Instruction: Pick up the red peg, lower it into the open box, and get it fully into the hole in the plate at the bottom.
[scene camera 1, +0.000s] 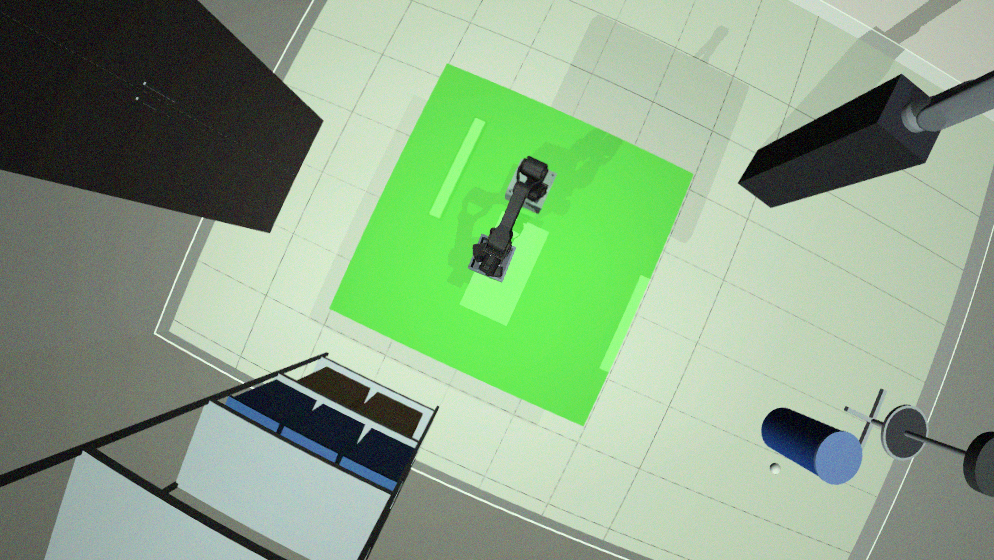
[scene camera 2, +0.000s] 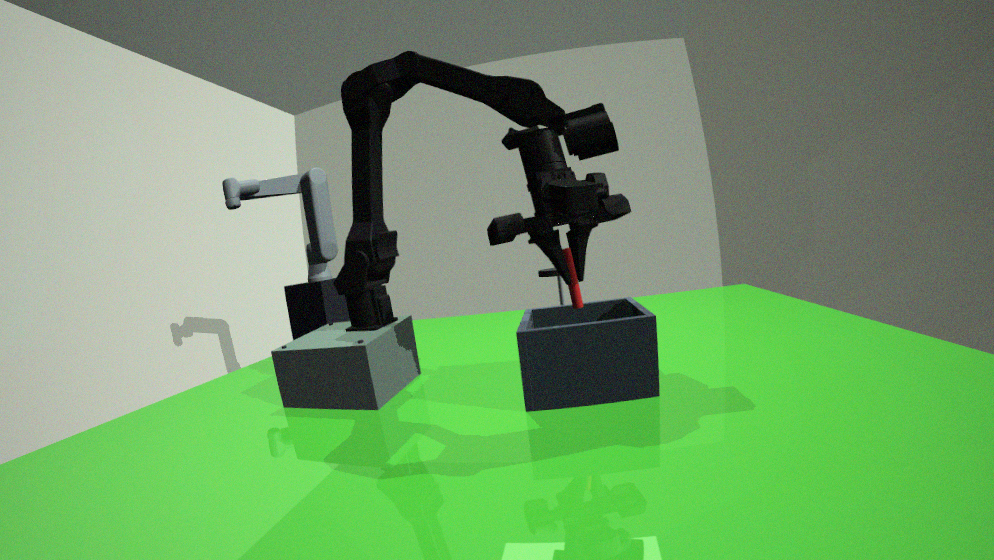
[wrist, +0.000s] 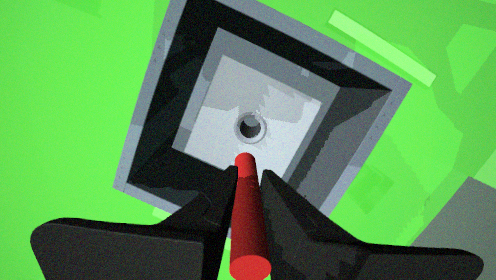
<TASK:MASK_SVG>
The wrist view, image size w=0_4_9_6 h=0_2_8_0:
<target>my gripper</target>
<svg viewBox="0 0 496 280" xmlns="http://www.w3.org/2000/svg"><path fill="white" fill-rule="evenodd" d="M263 170L260 195L268 239L271 280L476 280L483 271L484 262L482 258L462 249L407 247L363 242L352 236L352 234L345 231L335 222L332 222L331 219L316 209L272 170ZM238 166L228 166L189 203L165 218L162 222L160 221L156 224L138 225L136 223L112 223L110 221L62 217L55 220L52 219L37 226L30 235L30 245L45 280L217 280L235 200Z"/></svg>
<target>dark grey box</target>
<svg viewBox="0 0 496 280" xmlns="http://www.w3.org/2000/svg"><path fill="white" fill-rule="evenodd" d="M231 221L226 237L228 239L230 239L231 234ZM244 119L245 124L250 127L254 127L259 123L254 118ZM170 0L137 96L112 188L173 214L195 198L201 190L204 190L224 171L224 169L186 153L185 149L221 57L225 55L323 103L281 179L329 218L364 165L365 160L375 148L384 130L392 121L412 84L338 41L257 0Z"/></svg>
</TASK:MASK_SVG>
